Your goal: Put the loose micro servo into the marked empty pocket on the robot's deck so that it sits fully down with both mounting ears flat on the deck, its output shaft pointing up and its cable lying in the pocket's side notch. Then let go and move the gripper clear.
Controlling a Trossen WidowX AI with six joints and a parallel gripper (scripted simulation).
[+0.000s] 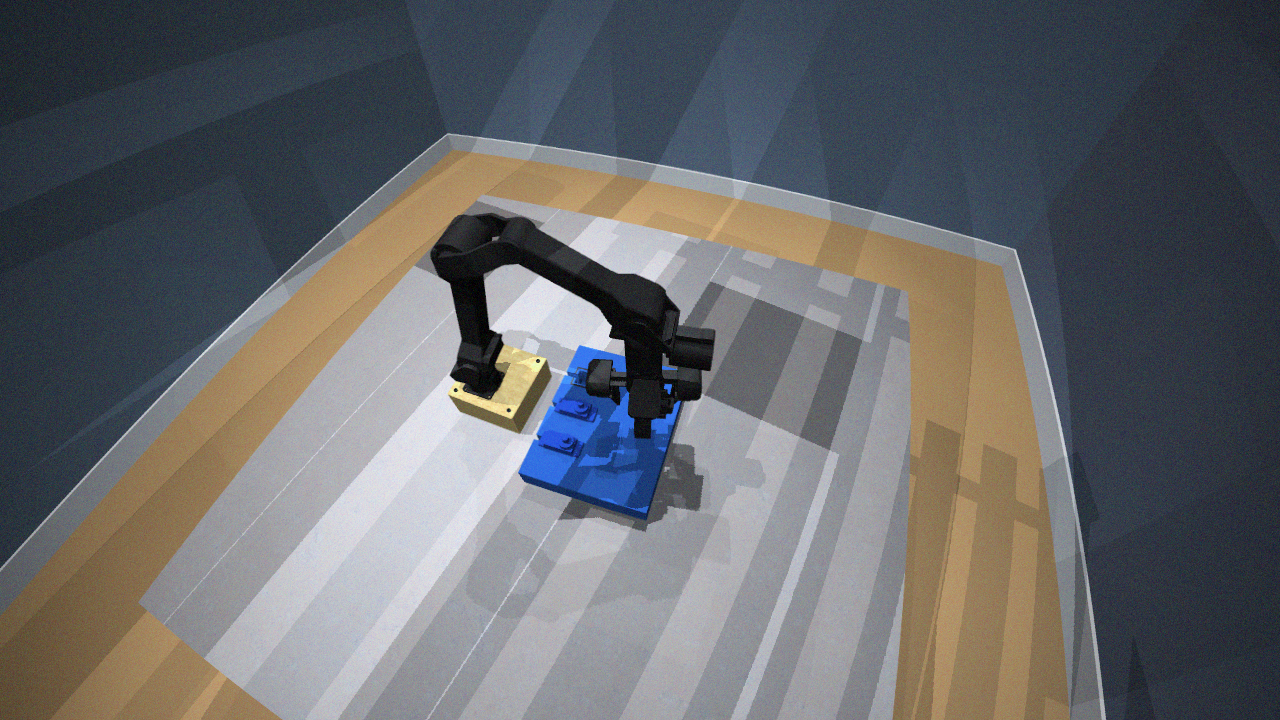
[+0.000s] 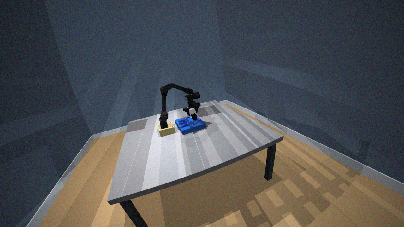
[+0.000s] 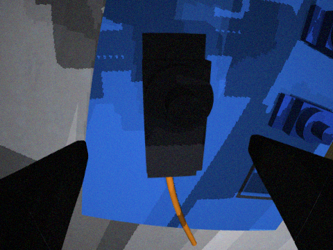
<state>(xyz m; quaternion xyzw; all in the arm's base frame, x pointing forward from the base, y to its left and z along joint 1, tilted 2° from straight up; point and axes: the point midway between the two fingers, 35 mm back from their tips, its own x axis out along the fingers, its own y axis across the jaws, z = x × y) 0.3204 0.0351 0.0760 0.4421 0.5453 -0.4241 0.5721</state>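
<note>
The blue deck is 2 cm behind my gripper tip, 2 cm to the right of it and 7 cm below it.
</note>
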